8 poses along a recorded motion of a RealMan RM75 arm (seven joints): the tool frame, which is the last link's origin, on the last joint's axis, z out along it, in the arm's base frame.
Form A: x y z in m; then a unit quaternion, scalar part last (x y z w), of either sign.
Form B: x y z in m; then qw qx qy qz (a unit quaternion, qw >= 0). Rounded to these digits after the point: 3 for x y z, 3 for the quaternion.
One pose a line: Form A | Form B
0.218 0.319 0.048 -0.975 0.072 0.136 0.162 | 0.218 0.319 0.048 0.162 -0.975 0.072 0.136
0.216 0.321 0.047 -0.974 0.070 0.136 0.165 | 0.216 0.321 0.047 0.165 -0.974 0.070 0.136
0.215 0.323 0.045 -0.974 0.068 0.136 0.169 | 0.215 0.323 0.045 0.169 -0.974 0.068 0.136
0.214 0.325 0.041 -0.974 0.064 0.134 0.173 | 0.214 0.325 0.041 0.173 -0.974 0.064 0.134
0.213 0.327 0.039 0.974 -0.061 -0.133 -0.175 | 0.213 0.327 0.039 0.175 -0.974 0.061 0.133
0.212 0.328 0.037 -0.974 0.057 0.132 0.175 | 0.212 0.328 0.037 0.175 -0.974 0.057 0.132
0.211 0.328 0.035 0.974 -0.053 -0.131 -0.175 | 0.211 0.328 0.035 0.175 -0.974 0.053 0.131
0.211 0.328 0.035 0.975 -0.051 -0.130 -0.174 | 0.211 0.328 0.035 0.174 -0.975 0.051 0.130
